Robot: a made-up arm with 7 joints.
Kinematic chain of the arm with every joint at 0, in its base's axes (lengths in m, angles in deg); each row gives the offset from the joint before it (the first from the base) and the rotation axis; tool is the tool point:
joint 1: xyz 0 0 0.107 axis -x
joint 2: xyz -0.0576 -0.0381 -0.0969 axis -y
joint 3: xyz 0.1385 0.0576 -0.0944 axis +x
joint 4: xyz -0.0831 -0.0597 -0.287 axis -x
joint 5: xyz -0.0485 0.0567 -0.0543 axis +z
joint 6: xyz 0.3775 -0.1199 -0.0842 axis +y
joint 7: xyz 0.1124 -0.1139 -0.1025 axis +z
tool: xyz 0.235 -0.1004 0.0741
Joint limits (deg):
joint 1: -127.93..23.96
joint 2: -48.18..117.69
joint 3: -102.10..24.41
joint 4: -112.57..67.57
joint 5: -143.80..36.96
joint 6: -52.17..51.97
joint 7: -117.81..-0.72
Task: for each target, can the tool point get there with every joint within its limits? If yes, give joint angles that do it. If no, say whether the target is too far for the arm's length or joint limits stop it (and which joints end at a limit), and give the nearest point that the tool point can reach.
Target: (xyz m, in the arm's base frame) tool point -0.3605 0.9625 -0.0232
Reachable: yes | joints -107.43 -18.12 -37.12 -90.98 -45.70 -24.12 -86.84
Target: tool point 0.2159 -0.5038 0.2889
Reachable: yes | joints -17.61 -24.21 -78.42 11.47 -36.13 -16.33 -79.90
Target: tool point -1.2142 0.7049 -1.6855
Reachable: no: too far | nearest point -0.6757 0.3933 -0.8932 | short by 1.007 m
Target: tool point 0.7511 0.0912 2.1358
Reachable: no: too far | nearest point 0.4052 0.1975 1.1490 | short by 1.051 m
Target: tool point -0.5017 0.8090 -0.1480
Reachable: yes | joints -97.25 26.35 -20.06 45.50 -129.65 22.04 -55.23
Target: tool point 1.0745 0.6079 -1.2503
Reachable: no: too far | nearest point 0.6727 0.4063 -0.8002 | short by 0.636 m
